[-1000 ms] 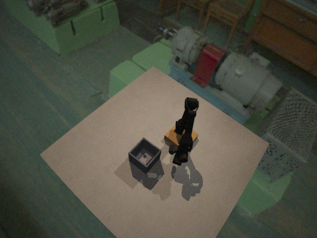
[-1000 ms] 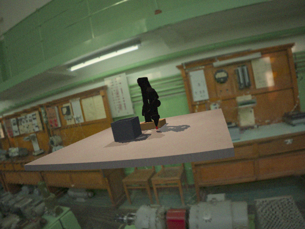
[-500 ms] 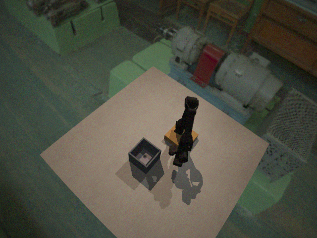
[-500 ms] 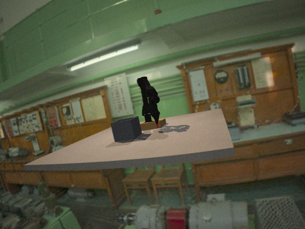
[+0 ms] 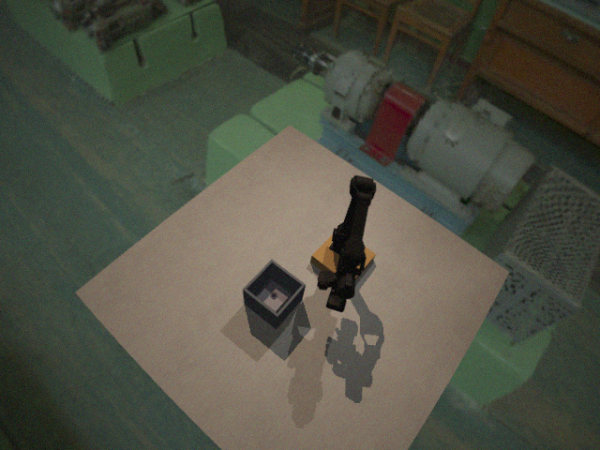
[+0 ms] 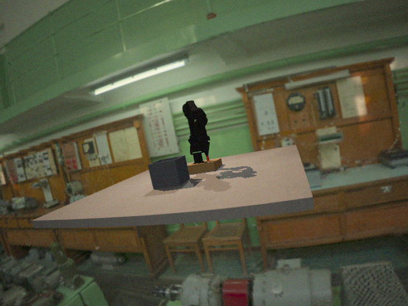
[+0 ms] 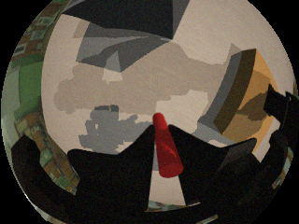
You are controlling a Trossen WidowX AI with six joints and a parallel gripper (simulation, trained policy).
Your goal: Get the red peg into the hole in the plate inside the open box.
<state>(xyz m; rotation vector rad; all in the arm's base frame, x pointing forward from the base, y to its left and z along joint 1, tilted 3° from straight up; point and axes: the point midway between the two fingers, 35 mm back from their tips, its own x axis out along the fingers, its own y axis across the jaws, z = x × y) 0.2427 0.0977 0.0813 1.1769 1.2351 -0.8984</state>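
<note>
The light grey plate lies 90 mm ahead of my gripper tip, 210 mm to the right of it and 60 mm below it. From my gripper tip the other things lie so: red peg: 10 mm above.
</note>
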